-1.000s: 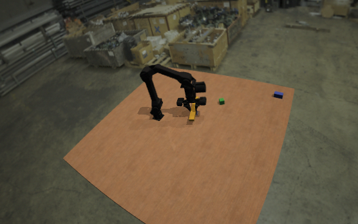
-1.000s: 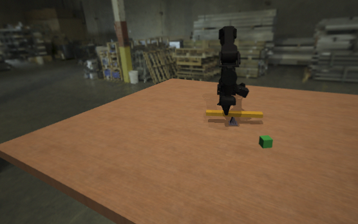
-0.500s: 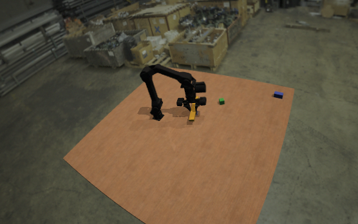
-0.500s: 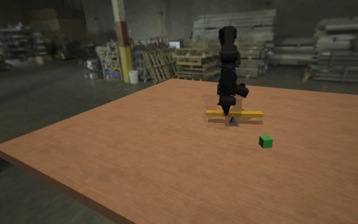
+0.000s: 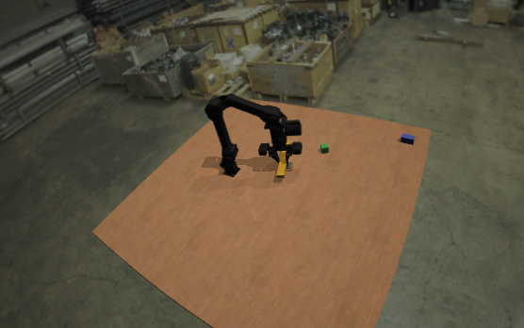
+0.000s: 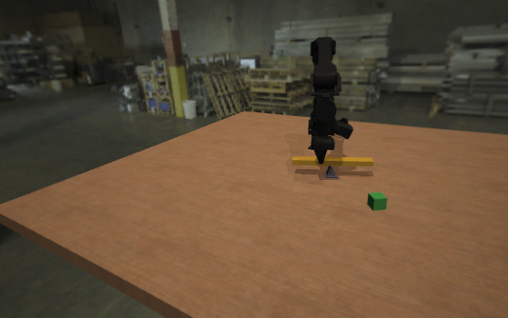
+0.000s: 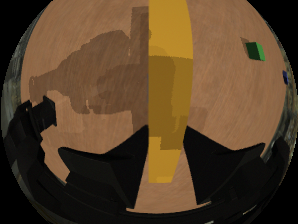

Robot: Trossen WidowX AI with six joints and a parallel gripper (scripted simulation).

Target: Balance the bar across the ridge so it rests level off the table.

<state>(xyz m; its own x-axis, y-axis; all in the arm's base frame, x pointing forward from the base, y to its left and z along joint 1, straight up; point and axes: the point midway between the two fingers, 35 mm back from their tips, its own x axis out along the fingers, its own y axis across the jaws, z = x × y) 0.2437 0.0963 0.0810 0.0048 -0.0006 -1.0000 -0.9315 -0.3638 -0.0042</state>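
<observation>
The yellow bar is 30 mm to the left of my gripper tip and 10 mm behind it. Round my gripper tip: blue block (500 mm ahead, 400 mm to the left, 30 mm below); green cube (190 mm to the left, 120 mm ahead, 30 mm below).
</observation>
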